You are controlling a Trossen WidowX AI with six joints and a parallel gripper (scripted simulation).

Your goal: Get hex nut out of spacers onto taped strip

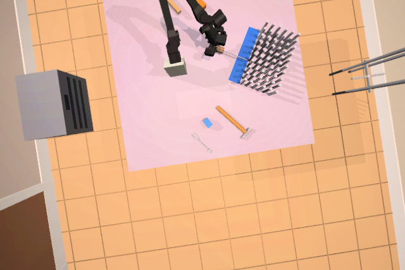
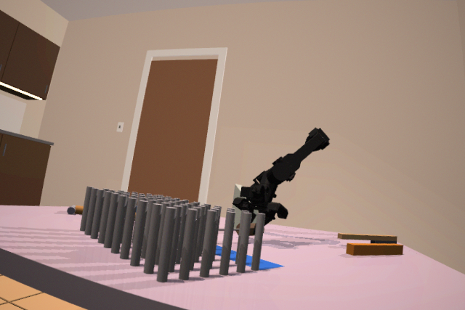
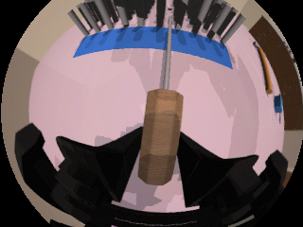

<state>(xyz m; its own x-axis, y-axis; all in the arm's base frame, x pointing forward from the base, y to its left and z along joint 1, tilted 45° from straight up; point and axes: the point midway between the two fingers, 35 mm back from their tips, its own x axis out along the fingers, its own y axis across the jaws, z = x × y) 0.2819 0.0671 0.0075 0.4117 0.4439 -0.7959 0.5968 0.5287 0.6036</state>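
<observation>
Now: the blue taped strip 17 cm ahead of my gripper tip, 8 cm to the right of it and 3 cm below it. From my gripper tip the other things lie so: orange bar (6 cm behind, 40 cm to the left, 1 cm below); then thin metal hook tool (8 cm ahead, 6 cm to the right); then small blue block (20 cm behind, 46 cm to the right, 1 cm below).
</observation>
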